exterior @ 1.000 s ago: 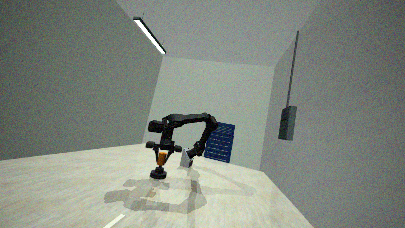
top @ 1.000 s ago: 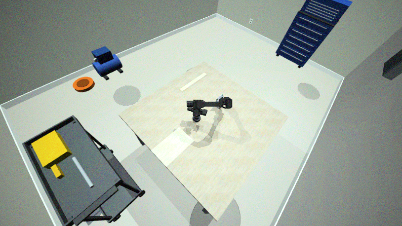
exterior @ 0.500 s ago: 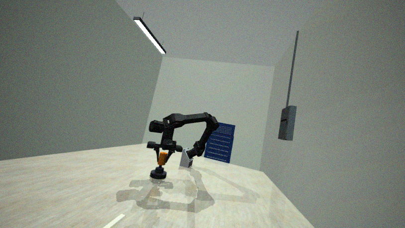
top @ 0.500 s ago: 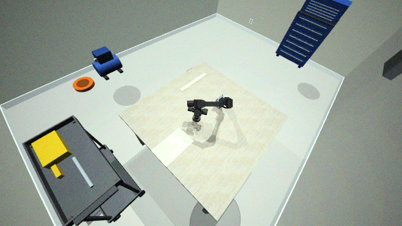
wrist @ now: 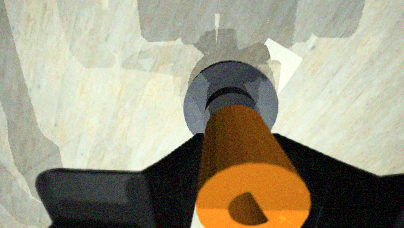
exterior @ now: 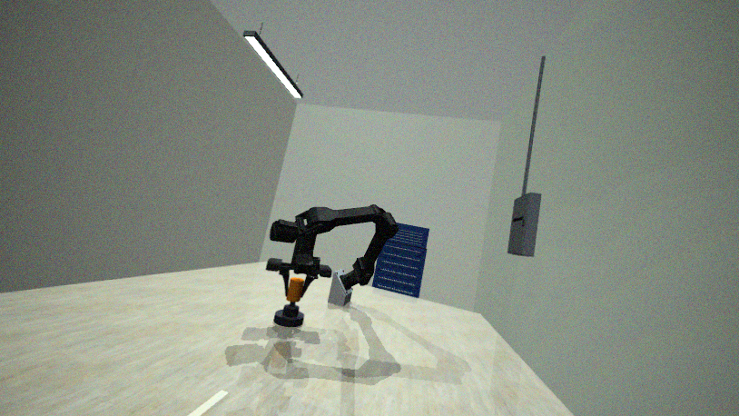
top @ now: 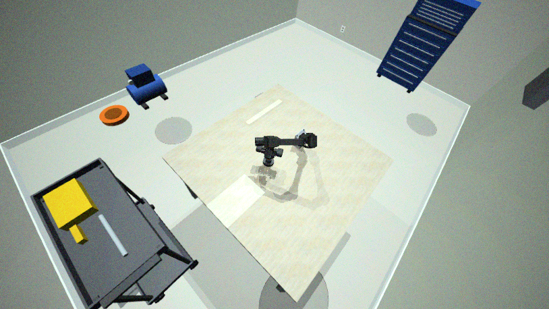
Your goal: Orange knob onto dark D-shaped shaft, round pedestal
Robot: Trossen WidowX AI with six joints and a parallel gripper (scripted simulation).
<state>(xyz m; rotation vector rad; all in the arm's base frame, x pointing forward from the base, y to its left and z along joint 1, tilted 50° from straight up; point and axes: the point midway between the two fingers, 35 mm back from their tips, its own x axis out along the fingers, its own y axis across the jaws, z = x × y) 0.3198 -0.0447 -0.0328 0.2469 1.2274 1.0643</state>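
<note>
The pedestal lies 4 cm below my gripper tip. Round my gripper tip: orange knob: 2 cm above.
</note>
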